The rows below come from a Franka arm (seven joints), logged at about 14 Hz.
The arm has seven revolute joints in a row. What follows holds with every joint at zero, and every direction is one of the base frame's.
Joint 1 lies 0.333 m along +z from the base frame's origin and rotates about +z.
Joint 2 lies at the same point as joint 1 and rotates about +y.
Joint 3 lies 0.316 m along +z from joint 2 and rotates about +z.
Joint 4 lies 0.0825 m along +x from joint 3 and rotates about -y.
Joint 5 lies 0.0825 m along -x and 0.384 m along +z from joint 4 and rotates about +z.
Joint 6 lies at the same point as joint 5 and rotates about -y.
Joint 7 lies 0.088 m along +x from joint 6 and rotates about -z.
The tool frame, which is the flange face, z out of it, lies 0.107 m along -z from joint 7; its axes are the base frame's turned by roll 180, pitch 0 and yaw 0 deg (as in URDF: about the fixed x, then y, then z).
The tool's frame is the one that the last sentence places.
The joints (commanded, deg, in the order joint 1, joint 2, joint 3, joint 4, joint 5, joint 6, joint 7), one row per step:
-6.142 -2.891 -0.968 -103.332 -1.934 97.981 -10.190
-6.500 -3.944 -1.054 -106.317 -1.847 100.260 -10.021
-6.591 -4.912 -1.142 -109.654 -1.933 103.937 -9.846
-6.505 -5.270 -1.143 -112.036 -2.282 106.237 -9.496
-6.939 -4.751 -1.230 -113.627 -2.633 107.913 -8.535
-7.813 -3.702 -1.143 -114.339 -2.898 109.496 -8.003
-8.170 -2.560 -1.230 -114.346 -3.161 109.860 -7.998
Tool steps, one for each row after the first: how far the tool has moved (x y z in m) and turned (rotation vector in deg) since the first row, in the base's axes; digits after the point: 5 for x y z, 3 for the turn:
-0.00554 -0.00329 -0.01158 0.071 -0.363 -0.555
-0.00908 -0.00446 -0.02489 -0.131 -1.659 -0.770
-0.01135 -0.00368 -0.03797 -0.476 -1.904 -0.854
-0.01143 -0.00884 -0.05350 -0.771 -1.462 -2.152
-0.00868 -0.01678 -0.06679 -1.024 -1.265 -3.307
-0.00582 -0.02170 -0.07702 -1.180 -0.450 -3.634

